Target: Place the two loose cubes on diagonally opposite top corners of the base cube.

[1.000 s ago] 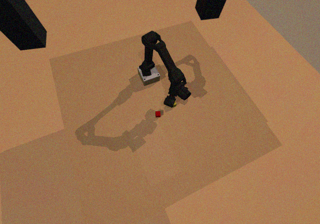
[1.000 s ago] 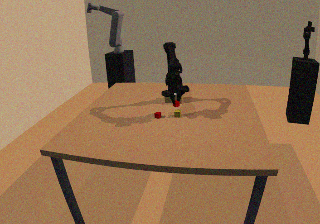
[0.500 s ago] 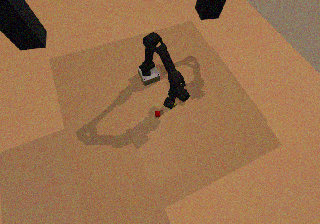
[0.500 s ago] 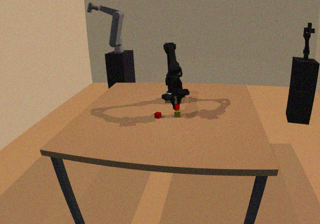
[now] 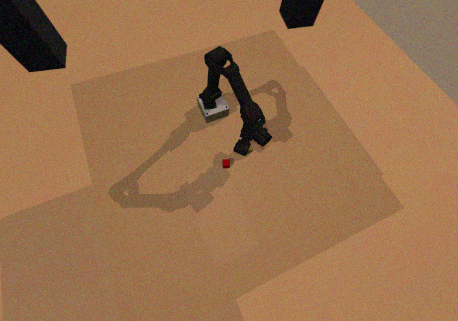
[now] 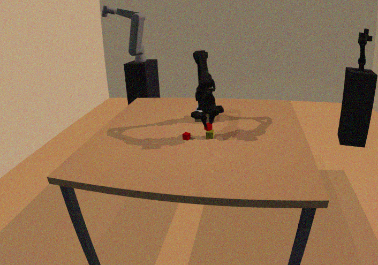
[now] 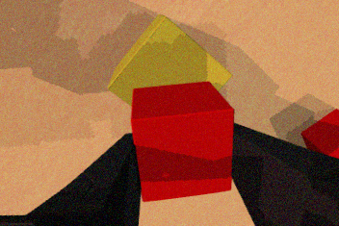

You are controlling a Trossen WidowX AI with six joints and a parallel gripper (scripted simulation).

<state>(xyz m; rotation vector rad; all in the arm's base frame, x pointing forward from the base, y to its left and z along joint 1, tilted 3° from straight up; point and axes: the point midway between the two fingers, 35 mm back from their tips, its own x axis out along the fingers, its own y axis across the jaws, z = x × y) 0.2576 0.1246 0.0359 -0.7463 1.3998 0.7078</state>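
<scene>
Now: gripper tip 1 cm short of the yellow base cube, 1 cm to the right of it and 4 cm above it.
</scene>
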